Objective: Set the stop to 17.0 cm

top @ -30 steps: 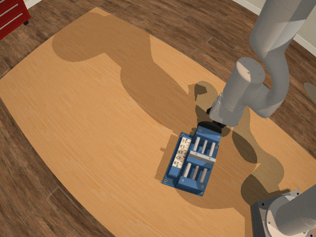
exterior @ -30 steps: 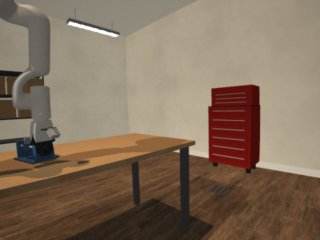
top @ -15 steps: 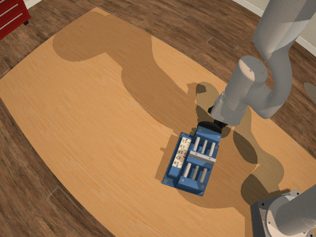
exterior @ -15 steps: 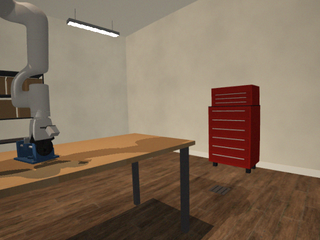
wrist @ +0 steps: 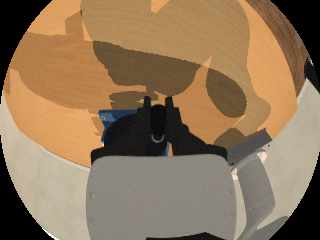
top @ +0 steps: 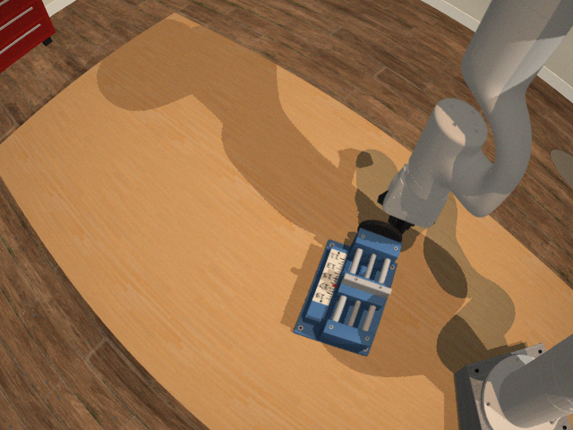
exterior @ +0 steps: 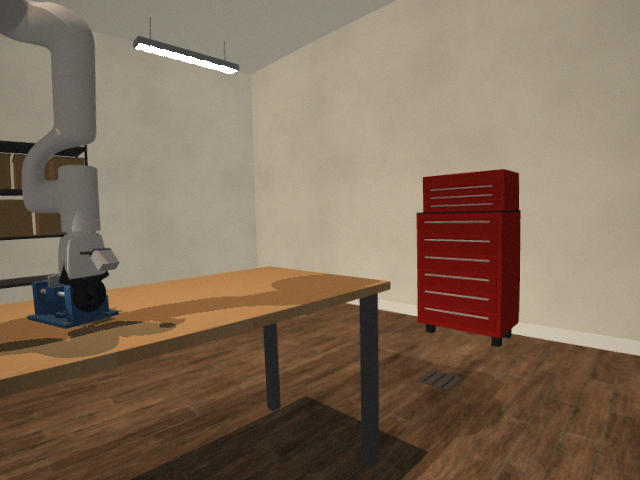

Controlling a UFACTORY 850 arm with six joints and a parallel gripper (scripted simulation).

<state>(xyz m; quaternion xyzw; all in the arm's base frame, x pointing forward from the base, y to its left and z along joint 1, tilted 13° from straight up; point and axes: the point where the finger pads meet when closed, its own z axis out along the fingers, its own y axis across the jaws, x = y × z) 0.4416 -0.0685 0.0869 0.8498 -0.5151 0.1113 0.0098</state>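
My gripper is now 2 cm to the right of the black handwheel. Also, from my hand: grey stop bar (3 cm behind, 16 cm to the left, 1 cm above).
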